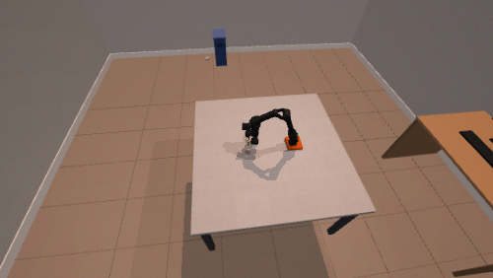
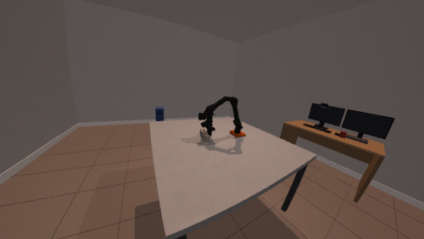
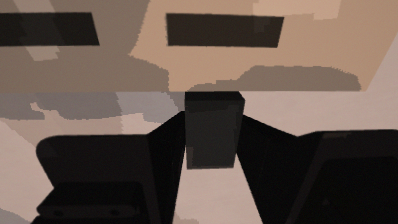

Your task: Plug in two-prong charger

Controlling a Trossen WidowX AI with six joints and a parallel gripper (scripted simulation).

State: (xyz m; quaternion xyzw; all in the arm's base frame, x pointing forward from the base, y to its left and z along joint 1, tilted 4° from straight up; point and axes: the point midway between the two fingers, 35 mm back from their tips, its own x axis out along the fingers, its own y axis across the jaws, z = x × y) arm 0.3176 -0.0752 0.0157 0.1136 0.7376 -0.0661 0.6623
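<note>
My gripper tip is 20 mm short of the two-prong charger and 10 mm below it.
</note>
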